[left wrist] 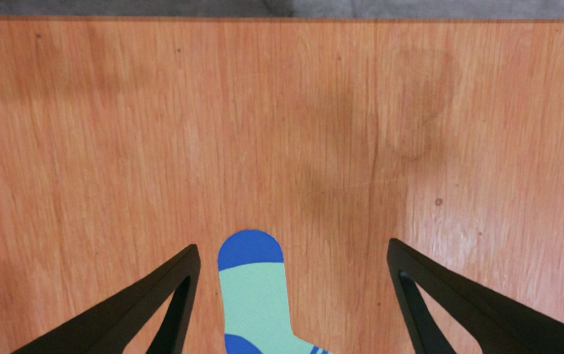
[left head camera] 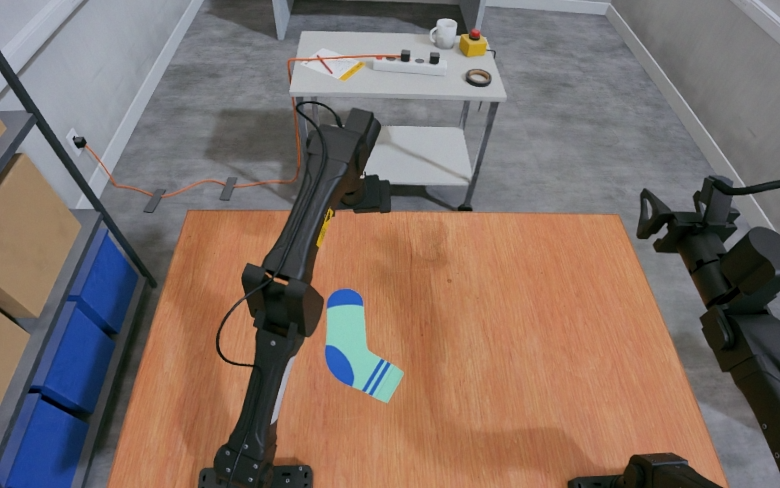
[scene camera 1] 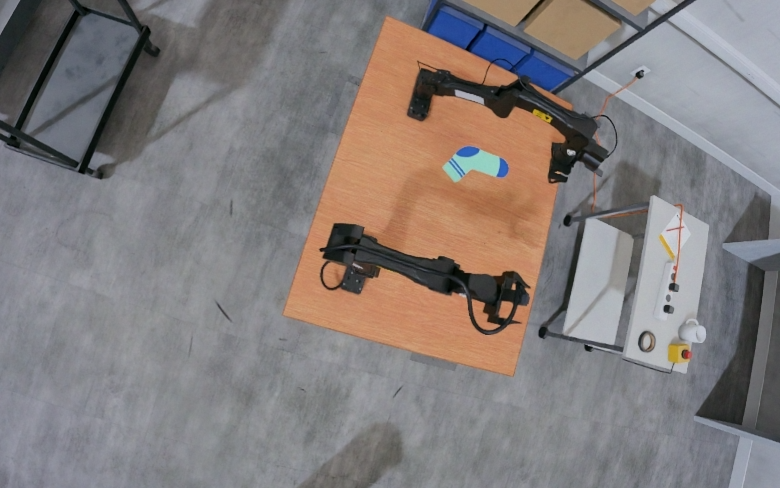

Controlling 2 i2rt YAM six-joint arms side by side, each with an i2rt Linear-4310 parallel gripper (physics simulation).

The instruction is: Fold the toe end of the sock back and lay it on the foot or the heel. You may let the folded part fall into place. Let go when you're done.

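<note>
A mint green sock (left head camera: 347, 328) (scene camera 1: 486, 163) (left wrist: 255, 295) with blue toe, heel and cuff stripes lies flat and unfolded on the wooden table (left head camera: 517, 322) (scene camera 1: 368, 143) (left wrist: 125, 150). Its toe end (left head camera: 345, 298) (scene camera 1: 503, 168) (left wrist: 251, 249) points to the far edge in the left head camera. My left gripper (left head camera: 368, 201) (scene camera 1: 557, 164) (left wrist: 292, 250) is open and empty, raised near the far table edge, beyond the toe. In the left wrist view the cuff is mostly cut off. My right gripper (left head camera: 681, 207) (scene camera 1: 520, 300) is open and empty, raised at the right in the left head camera, well away from the sock.
A white cart (left head camera: 339, 86) (scene camera 1: 635, 322) beyond the far edge holds a mug (left head camera: 444, 33), a power strip (left head camera: 409, 66), tape and a yellow button box. A shelf with blue bins (left head camera: 74, 351) (scene camera 1: 497, 47) stands beside the table. The left arm passes above the table beside the sock.
</note>
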